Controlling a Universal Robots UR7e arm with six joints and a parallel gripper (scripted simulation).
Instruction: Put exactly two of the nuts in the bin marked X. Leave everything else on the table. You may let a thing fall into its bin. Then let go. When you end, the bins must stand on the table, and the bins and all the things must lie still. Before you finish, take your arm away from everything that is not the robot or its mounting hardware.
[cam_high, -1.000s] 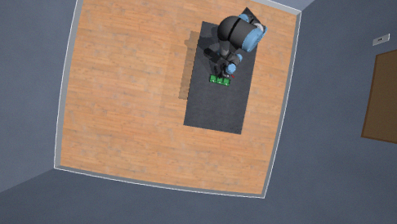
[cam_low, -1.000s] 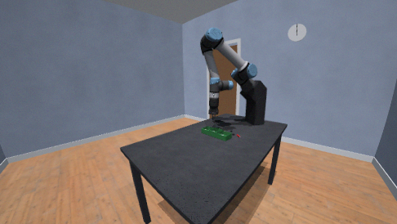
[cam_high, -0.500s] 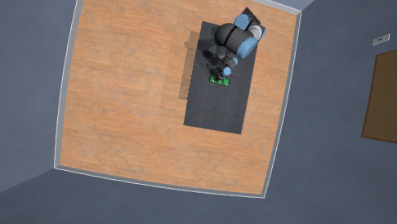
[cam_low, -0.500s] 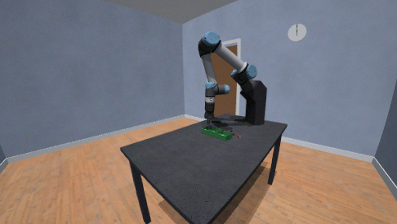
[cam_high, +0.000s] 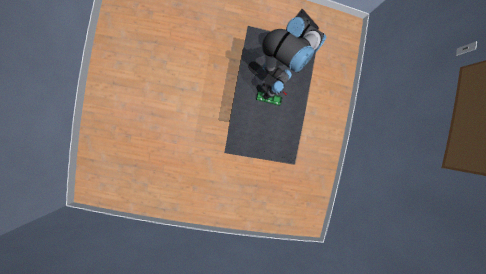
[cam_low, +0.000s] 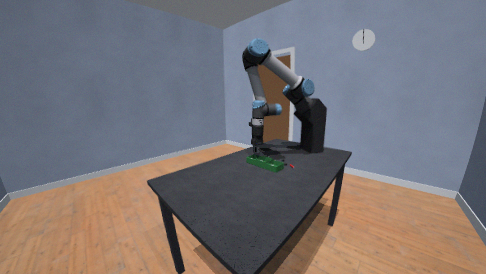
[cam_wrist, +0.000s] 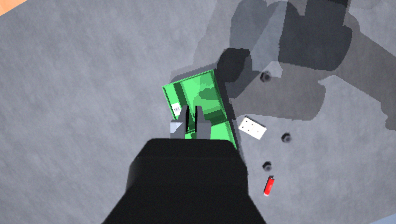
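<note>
Now: the green bin block 20 mm ahead of my hand, 80 mm to the left of it and 70 mm below it. From my hand the other things lie so: white domino (60 mm behind, 110 mm to the left, 90 mm below); red stick (20 mm behind, 250 mm to the left, 90 mm below).
</note>
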